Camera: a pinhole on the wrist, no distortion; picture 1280 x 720 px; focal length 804.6 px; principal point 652.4 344.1 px. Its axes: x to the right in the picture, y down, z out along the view. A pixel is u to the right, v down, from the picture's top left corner.
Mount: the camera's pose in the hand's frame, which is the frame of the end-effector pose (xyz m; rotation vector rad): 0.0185 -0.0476 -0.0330 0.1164 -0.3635 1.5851
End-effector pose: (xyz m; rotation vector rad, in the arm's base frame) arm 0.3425 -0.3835 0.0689 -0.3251 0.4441 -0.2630
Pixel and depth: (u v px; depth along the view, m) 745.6 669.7 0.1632
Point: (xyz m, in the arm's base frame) 0.3189 -0.4043 0.2235
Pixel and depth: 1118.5 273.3 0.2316
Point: 0.4462 -0.3159 0.2608
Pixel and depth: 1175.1 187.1 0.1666
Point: 0.4347 -0.3445 0.1968
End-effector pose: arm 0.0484 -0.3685 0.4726 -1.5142 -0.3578 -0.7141
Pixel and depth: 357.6 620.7 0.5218
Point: -0.2838 0.0766 0.6536
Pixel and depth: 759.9 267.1 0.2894
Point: 0.0426 -0.1107 0.5635
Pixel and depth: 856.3 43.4 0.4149
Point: 0.1707 0.0201 0.6170
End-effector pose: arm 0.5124 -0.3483 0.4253 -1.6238 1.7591 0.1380
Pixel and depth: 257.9 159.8 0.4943
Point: 1.0636 -0.2889 0.2737
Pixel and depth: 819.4 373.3 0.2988
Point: 0.6944 -0.1899 0.2845
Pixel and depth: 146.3 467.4 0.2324
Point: 0.8004 -0.2907 0.4488
